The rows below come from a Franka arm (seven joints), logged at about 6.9 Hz.
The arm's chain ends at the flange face. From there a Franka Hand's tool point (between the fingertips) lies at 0.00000 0.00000 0.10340 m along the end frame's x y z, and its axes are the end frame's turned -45 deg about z.
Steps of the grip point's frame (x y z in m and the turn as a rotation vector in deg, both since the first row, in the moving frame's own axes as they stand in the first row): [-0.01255 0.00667 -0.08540 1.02 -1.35 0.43]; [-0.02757 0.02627 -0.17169 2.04 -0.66 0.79]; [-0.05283 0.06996 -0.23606 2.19 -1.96 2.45]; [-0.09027 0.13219 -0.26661 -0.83 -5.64 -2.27]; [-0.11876 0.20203 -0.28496 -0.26 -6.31 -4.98]
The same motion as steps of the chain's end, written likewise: [-0.00113 0.01318 -0.08535 -0.23 -1.68 0.43]; [0.00251 0.03985 -0.17162 0.98 -1.91 0.79]; [0.01740 0.08723 -0.23592 0.16 -2.93 2.45]; [0.03560 0.14894 -0.26610 -4.57 -3.40 -2.27]; [0.06621 0.21814 -0.28433 -4.65 -4.28 -4.98]
